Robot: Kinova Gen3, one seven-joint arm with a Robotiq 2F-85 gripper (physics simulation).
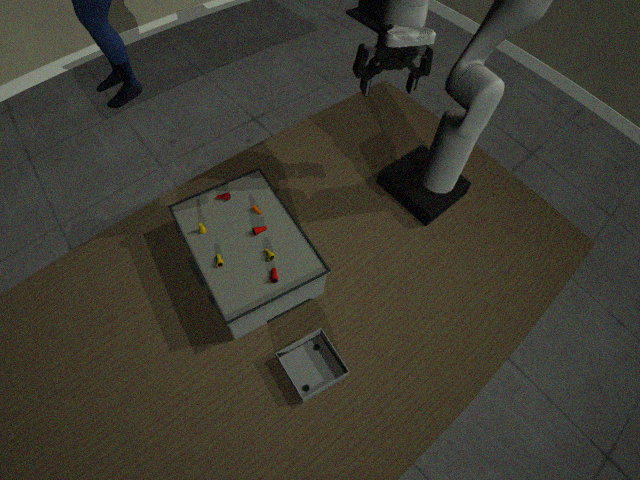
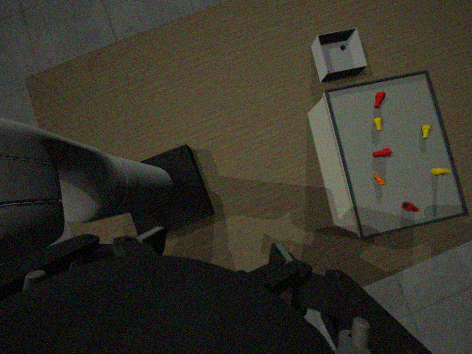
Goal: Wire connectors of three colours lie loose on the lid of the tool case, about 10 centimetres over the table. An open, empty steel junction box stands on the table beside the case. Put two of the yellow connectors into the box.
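Places are measured from the arm's base along level axes (x ahead, y left, z up), in millimetres.
Pixels of known places: gripper, fingertip midpoint: [image 1: 387, 92] [image 2: 217, 247]; arm's base at its link origin: [image 1: 437, 179] [image 2: 152, 186].
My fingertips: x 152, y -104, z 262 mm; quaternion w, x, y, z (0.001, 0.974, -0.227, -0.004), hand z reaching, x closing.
Note:
For each thing: its top centre in the pictures, then the offset to it from my fingertips.
- tool case at its top centre: [image 1: 241, 237] [image 2: 399, 150] dy +9, dx +356, dz -196 mm
- red connector at its top centre: [image 1: 273, 272] [image 2: 382, 97] dy +116, dx +352, dz -184 mm
- steel junction box at its top centre: [image 1: 312, 362] [image 2: 342, 50] dy +278, dx +380, dz -266 mm
- orange connector at its top centre: [image 1: 256, 208] [image 2: 381, 178] dy -30, dx +296, dz -188 mm
Three yellow connectors lie on the pale lid of the tool case [image 1: 245, 294] [image 2: 405, 107]: one [image 1: 269, 254] [image 2: 378, 123] near a red connector [image 1: 273, 275] [image 2: 380, 99] at the box end, one [image 1: 219, 260] [image 2: 426, 131] towards the long edge away from the arm's base, and one [image 1: 202, 228] [image 2: 440, 171] further along that edge. The steel junction box [image 1: 333, 356] [image 2: 359, 50] stands open and empty on the table beside the case's short end. My gripper [image 1: 388, 90] [image 2: 217, 247] is open and empty, high up near the table's far corner, well away from the case.
Two more red connectors [image 1: 260, 229] [image 2: 382, 152], [image 1: 223, 196] [image 2: 410, 206] and an orange connector [image 1: 256, 209] [image 2: 379, 179] lie on the lid. The arm's black base [image 1: 408, 186] [image 2: 185, 190] stands on the table. A person's legs [image 1: 111, 46] show beyond the table.

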